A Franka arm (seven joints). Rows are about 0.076 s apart.
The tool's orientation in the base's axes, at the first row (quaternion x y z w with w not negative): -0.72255, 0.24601, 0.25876, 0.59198
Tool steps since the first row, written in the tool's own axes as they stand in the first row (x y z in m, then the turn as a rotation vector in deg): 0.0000, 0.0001, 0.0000, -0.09, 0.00, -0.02; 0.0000, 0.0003, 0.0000, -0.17, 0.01, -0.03; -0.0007, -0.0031, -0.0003, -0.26, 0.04, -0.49; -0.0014, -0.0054, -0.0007, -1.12, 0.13, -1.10; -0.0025, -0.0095, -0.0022, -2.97, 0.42, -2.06; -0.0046, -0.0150, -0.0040, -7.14, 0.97, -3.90; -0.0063, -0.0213, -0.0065, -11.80, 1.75, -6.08; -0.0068, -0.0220, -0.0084, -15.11, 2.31, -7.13; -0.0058, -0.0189, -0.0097, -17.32, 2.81, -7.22; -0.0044, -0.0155, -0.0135, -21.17, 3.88, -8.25; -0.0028, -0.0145, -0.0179, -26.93, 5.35, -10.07; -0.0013, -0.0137, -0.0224, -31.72, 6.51, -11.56; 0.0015, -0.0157, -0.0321, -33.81, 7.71, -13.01
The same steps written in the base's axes. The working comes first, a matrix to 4 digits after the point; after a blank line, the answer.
The tool's axes in the first row as the columns of a matrix, in the base's axes (used below as rounded here):
0.7450, -0.6619, -0.0827
-0.0491, -0.1781, 0.9828
-0.6652, -0.7282, -0.1652

-0.0001, 0.0000, -0.0001, -0.07, -0.02, 0.06; -0.0002, -0.0001, -0.0002, -0.13, -0.02, 0.11; 0.0016, 0.0003, 0.0028, -0.18, -0.48, 0.22; 0.0026, 0.0003, 0.0050, -0.83, -1.05, 0.83; 0.0046, -0.0003, 0.0089, -2.32, -1.95, 2.01; 0.0068, -0.0010, 0.0146, -5.64, -3.66, 4.69; 0.0099, -0.0023, 0.0208, -9.45, -5.71, 7.58; 0.0102, -0.0040, 0.0219, -12.20, -6.68, 9.55; 0.0090, -0.0059, 0.0192, -14.17, -6.75, 10.67; 0.0081, -0.0103, 0.0164, -17.66, -7.76, 12.62; 0.0090, -0.0149, 0.0154, -22.77, -9.53, 15.68; 0.0100, -0.0195, 0.0145, -26.98, -10.96, 18.27; 0.0142, -0.0288, 0.0157, -29.22, -12.50, 19.03
